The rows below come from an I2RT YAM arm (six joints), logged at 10 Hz.
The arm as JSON. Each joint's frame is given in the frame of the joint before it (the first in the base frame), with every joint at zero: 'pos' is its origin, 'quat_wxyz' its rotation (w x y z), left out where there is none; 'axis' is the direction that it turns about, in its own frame. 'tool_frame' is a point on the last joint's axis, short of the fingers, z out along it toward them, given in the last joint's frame.
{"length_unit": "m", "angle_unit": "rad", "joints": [
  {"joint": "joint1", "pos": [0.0, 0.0, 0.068], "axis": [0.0, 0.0, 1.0]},
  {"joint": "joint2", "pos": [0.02, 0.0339, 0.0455], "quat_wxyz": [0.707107, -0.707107, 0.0, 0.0], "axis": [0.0, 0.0, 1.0]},
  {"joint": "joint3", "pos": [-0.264, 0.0, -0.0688], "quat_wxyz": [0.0, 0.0, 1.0, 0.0], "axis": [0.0, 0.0, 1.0]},
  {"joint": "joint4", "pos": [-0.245, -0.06, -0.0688], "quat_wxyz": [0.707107, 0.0, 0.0, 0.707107], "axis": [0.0, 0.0, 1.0]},
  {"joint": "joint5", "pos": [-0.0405, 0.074, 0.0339], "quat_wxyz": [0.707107, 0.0, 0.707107, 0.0], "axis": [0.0, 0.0, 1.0]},
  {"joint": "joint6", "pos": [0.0, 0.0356, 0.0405], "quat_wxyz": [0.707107, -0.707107, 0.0, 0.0], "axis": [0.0, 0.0, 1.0]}
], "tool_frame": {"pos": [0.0, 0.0, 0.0], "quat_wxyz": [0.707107, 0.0, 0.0, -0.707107]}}
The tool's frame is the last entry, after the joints.
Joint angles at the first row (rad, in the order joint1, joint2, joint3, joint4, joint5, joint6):
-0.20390 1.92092 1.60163 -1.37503 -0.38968 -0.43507
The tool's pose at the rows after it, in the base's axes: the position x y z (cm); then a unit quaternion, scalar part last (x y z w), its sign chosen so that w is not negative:
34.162 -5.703 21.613 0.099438 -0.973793 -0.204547 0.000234
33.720 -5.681 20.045 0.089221 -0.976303 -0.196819 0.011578
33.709 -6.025 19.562 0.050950 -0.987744 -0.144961 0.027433
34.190 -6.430 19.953 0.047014 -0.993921 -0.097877 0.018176
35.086 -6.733 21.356 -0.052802 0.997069 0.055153 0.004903
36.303 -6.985 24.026 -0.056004 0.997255 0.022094 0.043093
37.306 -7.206 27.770 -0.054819 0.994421 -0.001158 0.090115
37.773 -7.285 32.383 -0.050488 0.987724 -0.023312 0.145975
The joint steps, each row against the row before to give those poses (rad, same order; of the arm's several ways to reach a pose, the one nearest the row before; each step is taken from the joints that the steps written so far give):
-0.00075 0.00152 -0.07554 0.06905 -0.00190 0.00077
-0.00001 0.00001 -0.06295 0.04998 0.02059 0.02021
0.00038 0.00001 -0.01407 0.02859 0.10415 0.08926
0.00000 -0.00155 0.01864 0.02481 0.08621 0.01832
0.00382 -0.00226 0.05649 0.00801 0.07134 -0.00077
0.00419 -0.00077 0.10488 -0.01486 0.04501 0.00114
0.00151 -0.00040 0.14268 -0.04008 0.02212 0.00495
0.00192 -0.00073 0.17285 -0.05342 0.01717 0.00993

